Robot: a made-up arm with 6 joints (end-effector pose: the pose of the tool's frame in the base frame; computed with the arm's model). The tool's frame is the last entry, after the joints. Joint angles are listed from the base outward.
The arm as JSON. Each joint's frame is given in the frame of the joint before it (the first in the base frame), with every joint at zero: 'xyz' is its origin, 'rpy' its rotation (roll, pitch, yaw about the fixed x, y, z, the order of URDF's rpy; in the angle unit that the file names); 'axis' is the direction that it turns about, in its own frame. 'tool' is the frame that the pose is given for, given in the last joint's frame.
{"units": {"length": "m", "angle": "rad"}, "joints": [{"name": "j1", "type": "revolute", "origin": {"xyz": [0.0, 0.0, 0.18], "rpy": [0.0, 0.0, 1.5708]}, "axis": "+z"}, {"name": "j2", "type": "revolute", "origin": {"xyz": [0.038, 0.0, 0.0], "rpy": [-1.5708, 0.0, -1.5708]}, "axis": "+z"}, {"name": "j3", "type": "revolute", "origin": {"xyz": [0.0, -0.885, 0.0], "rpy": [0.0, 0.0, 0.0]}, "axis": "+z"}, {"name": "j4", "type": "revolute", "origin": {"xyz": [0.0, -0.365, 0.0], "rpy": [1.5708, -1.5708, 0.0]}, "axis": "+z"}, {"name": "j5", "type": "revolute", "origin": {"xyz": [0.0, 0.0, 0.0], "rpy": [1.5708, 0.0, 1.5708]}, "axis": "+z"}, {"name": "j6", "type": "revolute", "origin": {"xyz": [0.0, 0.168, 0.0], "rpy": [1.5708, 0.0, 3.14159]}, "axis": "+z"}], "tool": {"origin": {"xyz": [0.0, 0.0, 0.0], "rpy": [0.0, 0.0, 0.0]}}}
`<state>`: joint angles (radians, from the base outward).
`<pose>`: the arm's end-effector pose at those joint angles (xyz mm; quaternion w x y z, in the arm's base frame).
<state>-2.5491 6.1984 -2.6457 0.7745 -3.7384 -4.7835</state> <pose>246.5 40.5 881.6 0.6323 0.0027 0.2015 -0.7481</pose>
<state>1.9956 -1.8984 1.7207 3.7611 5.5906 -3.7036</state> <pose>254.6 -806.1 397.2 0.5128 -0.2692 -0.0533 0.8135</pose>
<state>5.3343 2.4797 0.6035 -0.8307 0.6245 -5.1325</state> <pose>267.3 -432.2 -1022.4 0.2406 -0.5727 -0.7671 0.1602</pose>
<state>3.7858 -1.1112 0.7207 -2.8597 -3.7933 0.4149</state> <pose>782.8 575.9 749.3 0.0760 -0.2333 0.9613 0.1255</pose>
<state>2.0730 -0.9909 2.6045 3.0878 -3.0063 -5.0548</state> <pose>229.1 -493.6 633.8 0.6696 0.6809 0.2871 0.0743</pose>
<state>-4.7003 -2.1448 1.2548 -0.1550 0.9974 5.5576</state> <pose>-4.0 -1010.0 94.9 0.9244 -0.0236 0.0790 0.3725</pose>
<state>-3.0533 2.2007 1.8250 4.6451 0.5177 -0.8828</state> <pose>-326.2 16.3 -669.6 0.2931 0.1264 0.8788 0.3546</pose>
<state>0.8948 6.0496 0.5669 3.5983 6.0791 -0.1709</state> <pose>-43.1 31.0 1531.3 0.5438 -0.2302 -0.1188 -0.7982</pose>
